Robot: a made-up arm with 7 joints.
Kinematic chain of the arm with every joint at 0, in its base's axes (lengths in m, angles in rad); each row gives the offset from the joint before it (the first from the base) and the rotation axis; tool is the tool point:
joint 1: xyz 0 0 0.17 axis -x
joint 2: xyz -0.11 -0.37 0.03 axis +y
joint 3: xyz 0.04 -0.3 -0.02 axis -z
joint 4: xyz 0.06 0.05 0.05 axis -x
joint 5: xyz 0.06 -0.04 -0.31 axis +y
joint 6: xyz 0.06 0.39 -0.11 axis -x
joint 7: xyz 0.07 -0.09 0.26 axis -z
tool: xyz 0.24 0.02 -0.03
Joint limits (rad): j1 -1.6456..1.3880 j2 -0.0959..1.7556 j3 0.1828..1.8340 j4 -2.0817..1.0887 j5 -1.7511..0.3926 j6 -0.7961..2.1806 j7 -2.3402..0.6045
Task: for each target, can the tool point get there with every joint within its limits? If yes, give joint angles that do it. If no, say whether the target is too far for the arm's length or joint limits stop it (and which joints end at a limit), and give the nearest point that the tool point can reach.
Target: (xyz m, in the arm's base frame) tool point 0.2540 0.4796 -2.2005
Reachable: no: too far | nearest point 0.1187 0.2964 -1.2948 | short by 0.934 m
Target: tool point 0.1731 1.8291 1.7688
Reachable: no: too far | nearest point 0.1370 0.6997 1.3629 | short by 1.201 m
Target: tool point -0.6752 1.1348 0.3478
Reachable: no: joint limits stop it (at a limit: joint 1, joint 2, joint 5, joint 6) | nearest point -0.4709 0.7726 0.0611 | short by 0.505 m
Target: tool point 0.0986 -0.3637 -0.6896
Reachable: yes | joints -1.2681 0.3063 1.4621 -0.7746 -1.1140 -0.5608 0.2993
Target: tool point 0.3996 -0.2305 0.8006
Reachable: yes | joints 0.8210 0.8570 0.5142 -1.3872 -1.5242 0.6978 -0.3584
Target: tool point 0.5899 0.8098 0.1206
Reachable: no: joint limits stop it (at a limit: joint 1, joint 5, joint 6) | nearest point 0.4746 0.6800 0.0146 | short by 0.203 m
